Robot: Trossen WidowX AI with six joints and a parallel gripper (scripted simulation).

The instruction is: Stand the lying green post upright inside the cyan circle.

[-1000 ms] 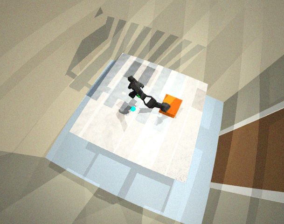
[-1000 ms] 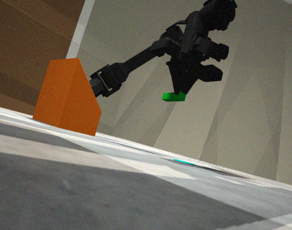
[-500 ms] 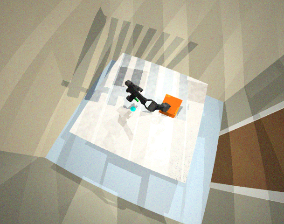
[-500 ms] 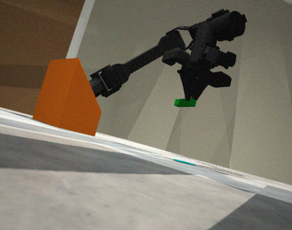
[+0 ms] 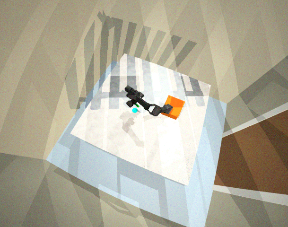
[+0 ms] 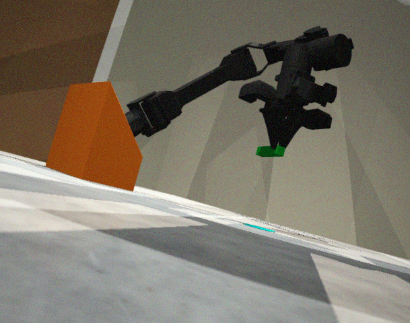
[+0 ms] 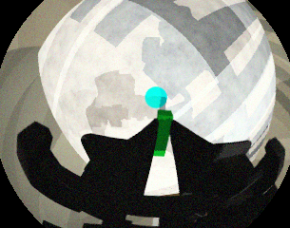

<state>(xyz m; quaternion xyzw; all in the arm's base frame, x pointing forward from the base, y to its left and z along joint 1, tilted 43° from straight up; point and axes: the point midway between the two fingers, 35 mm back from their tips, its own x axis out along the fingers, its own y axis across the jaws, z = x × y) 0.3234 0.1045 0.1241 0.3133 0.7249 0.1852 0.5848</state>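
The cyan circle lies 10 mm to the left of my gripper tip and 150 mm below it. Round my gripper tip: green post: 20 mm behind.
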